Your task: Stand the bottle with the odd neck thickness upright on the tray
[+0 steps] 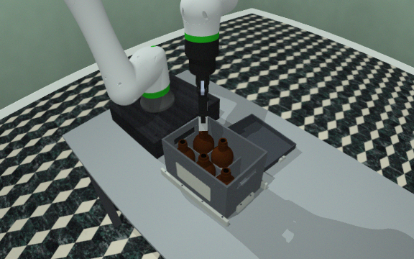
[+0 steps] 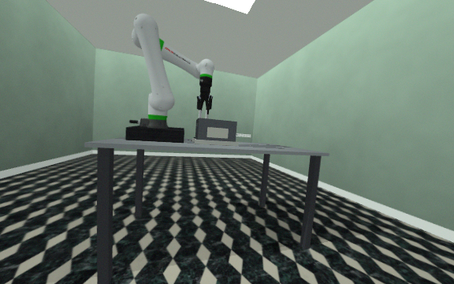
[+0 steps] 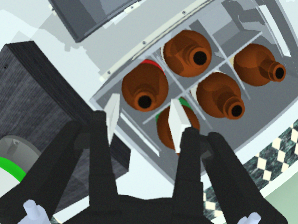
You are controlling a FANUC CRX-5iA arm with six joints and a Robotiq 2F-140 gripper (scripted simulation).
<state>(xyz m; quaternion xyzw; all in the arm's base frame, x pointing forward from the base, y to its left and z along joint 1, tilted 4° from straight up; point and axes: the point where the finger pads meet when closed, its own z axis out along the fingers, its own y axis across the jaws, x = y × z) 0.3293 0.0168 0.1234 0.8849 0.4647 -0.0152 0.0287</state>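
Now: the glass bottle 130 mm below my hand. From my hand the other things lie so: brown bottle (130 mm below, 100 mm ahead, 70 mm to the right); crate (130 mm below, 100 mm ahead, 30 mm to the right); dark grey tray (230 mm to the left, 200 mm below, 40 mm ahead).
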